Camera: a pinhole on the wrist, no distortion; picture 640 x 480 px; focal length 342.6 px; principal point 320.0 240.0 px. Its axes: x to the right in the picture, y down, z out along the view. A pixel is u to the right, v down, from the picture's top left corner.
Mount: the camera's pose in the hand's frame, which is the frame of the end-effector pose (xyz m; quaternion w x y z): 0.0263 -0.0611 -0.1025 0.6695 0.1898 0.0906 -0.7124
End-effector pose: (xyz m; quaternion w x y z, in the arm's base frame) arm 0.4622 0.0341 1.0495 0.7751 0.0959 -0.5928 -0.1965
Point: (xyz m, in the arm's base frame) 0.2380 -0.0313 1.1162
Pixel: 190.4 299.5
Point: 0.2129 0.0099 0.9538
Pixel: 239.7 123.4
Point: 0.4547 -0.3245 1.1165
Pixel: outside the picture
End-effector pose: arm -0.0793 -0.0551 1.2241 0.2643 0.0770 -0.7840 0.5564
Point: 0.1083 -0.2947 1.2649
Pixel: 360.1 63.3
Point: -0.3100 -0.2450 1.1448
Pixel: outside the picture
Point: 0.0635 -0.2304 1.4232
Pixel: 519.6 190.4
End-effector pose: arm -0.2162 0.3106 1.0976 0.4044 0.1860 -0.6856 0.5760
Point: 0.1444 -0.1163 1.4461
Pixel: 532.2 257.5
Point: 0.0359 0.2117 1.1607
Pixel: 557.5 29.4
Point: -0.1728 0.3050 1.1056
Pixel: 87.6 85.5
